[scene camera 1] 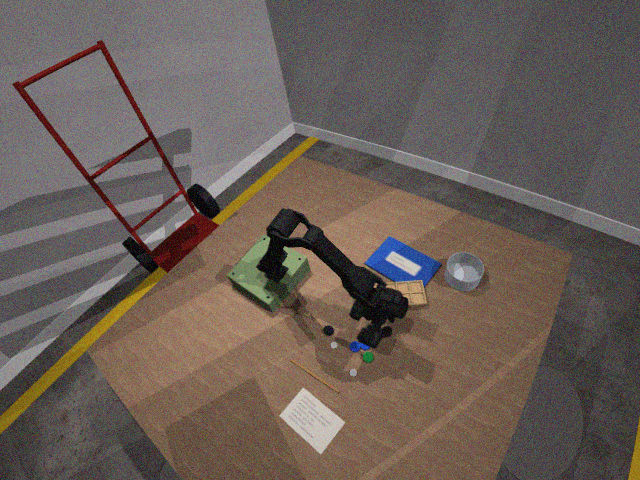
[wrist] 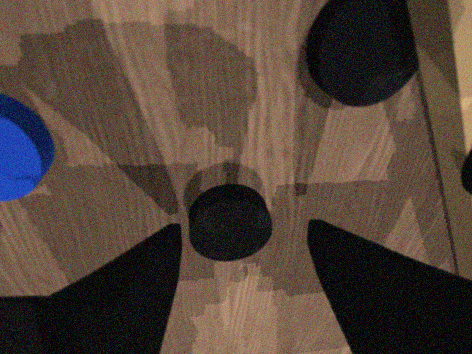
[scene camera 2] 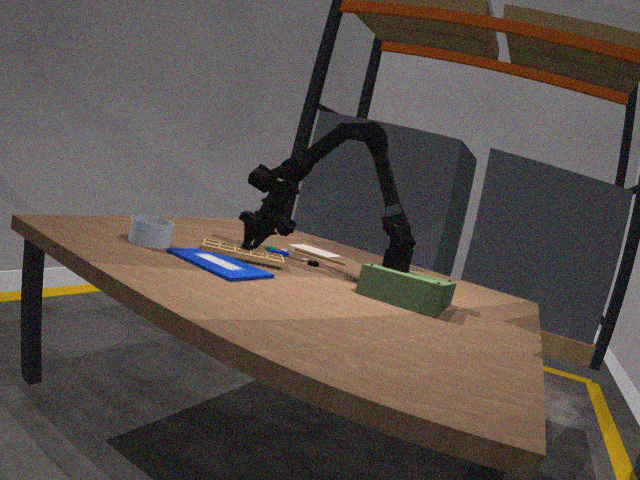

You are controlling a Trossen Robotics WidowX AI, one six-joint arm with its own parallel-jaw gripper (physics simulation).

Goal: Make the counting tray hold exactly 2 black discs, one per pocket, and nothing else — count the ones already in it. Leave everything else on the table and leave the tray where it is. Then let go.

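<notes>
My gripper (scene camera 1: 375, 338) (scene camera 2: 250, 244) (wrist: 245, 232) is open, pointing down beside the wooden counting tray (scene camera 1: 417, 293) (scene camera 2: 273, 257). In the wrist view a black disc (wrist: 222, 225) lies on the table and shows between the fingertips, nearer the left one; the fingers do not grip it. A larger-looking black disc (wrist: 362, 50) lies against the tray's long side (wrist: 442, 100). A sliver of another black disc (wrist: 468, 174) shows at the tray; its pocket cannot be told. One more black disc (scene camera 1: 328, 330) (scene camera 2: 312, 263) lies apart. My arm hides part of the tray in scene camera 1.
A blue disc (scene camera 1: 354, 346) (wrist: 17, 155), a green disc (scene camera 1: 368, 357) and white discs (scene camera 1: 333, 345) (scene camera 1: 353, 372) lie near the gripper. A stick (scene camera 1: 314, 376), paper (scene camera 1: 312, 419) (scene camera 2: 314, 251), a blue folder (scene camera 1: 379, 258) (scene camera 2: 253, 275) and a clear bowl (scene camera 1: 464, 271) (scene camera 2: 150, 232) are around.
</notes>
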